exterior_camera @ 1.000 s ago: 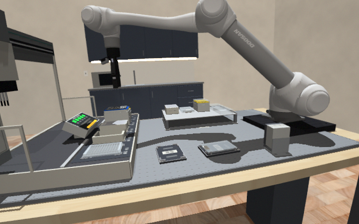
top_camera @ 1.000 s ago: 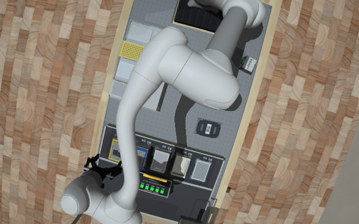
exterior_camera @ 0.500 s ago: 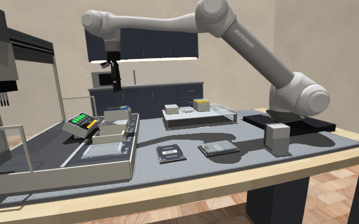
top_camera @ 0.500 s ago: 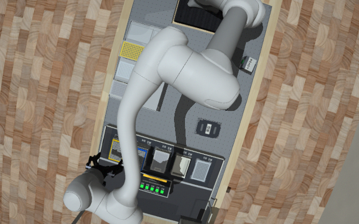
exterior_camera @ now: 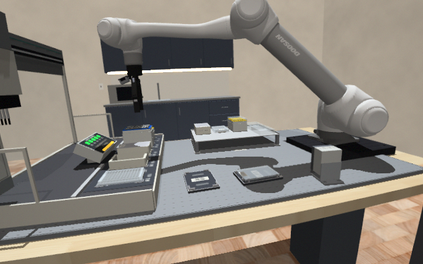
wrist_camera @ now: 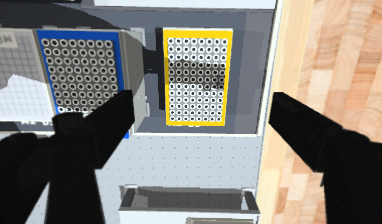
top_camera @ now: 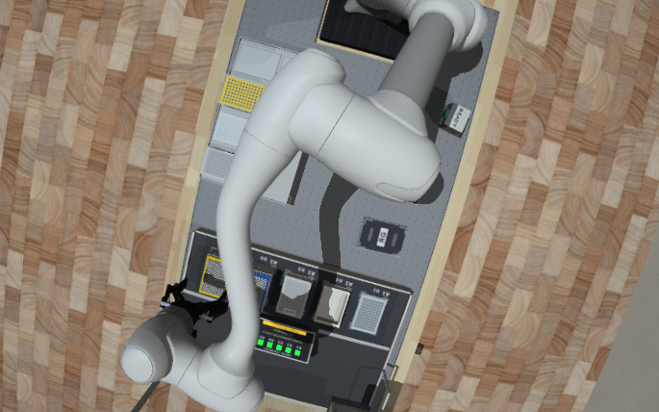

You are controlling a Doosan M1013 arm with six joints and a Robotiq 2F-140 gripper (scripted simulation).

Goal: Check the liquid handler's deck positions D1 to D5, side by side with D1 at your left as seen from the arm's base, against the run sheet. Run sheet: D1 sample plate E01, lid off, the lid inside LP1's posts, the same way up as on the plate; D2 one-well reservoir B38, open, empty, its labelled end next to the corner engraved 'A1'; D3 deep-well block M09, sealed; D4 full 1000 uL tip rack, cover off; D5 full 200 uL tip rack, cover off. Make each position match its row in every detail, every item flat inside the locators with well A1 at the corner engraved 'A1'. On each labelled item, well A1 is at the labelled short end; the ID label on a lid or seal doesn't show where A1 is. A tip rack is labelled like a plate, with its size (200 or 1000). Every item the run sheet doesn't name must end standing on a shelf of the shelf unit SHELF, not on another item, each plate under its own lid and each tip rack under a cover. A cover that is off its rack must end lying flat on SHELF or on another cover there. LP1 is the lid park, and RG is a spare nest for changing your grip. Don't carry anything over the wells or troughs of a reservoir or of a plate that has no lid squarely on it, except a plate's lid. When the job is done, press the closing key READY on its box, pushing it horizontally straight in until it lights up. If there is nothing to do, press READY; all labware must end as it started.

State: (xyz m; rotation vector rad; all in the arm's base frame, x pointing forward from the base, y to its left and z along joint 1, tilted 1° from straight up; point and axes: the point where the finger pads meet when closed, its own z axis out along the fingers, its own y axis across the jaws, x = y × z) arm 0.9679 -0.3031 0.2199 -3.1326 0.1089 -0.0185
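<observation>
My hand is 1 cm past the yellow-framed tip rack and 13 cm above it. Also, from my hand: cream reservoir 2 cm ahead, 37 cm to the left, 17 cm below; clear sample plate 3 cm ahead, 50 cm to the left, 17 cm below; blue-framed tip rack 12 cm to the left, 11 cm below.
</observation>
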